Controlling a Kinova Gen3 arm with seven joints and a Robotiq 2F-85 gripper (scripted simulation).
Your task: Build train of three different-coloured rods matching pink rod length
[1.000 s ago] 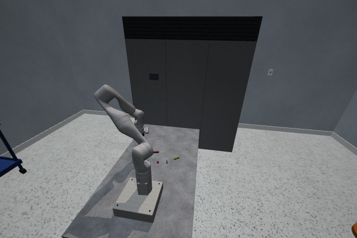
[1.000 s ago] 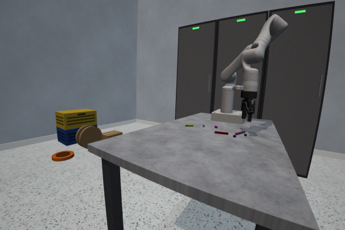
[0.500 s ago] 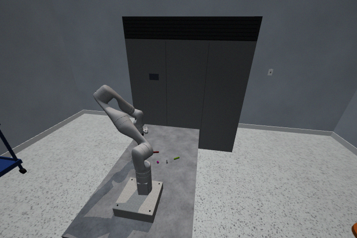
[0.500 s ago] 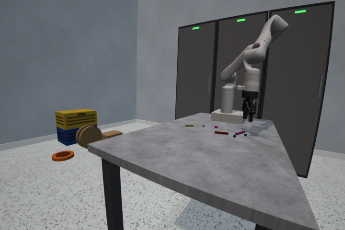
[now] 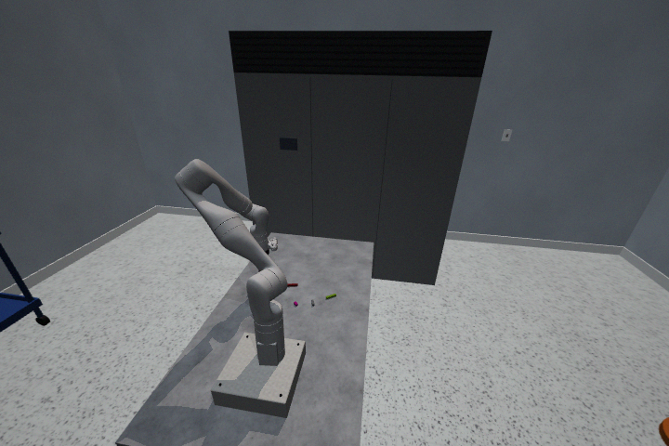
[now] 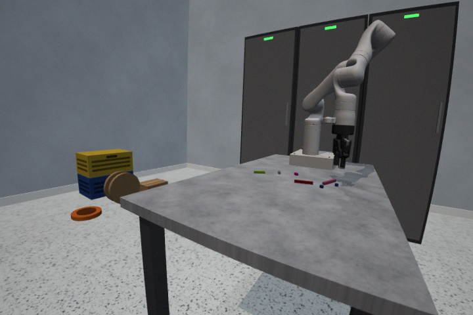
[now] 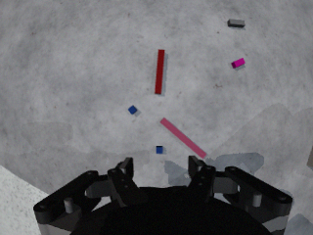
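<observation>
Right now my hand is 30 mm past the pink rod, 20 mm to the left of it and 80 mm above it. Also, from my hand: magenta rod: 100 mm behind, 160 mm to the right, 80 mm below; red rod: 20 mm ahead, 120 mm to the right, 80 mm below; grey rod: 90 mm behind, 240 mm to the right, 80 mm below.
</observation>
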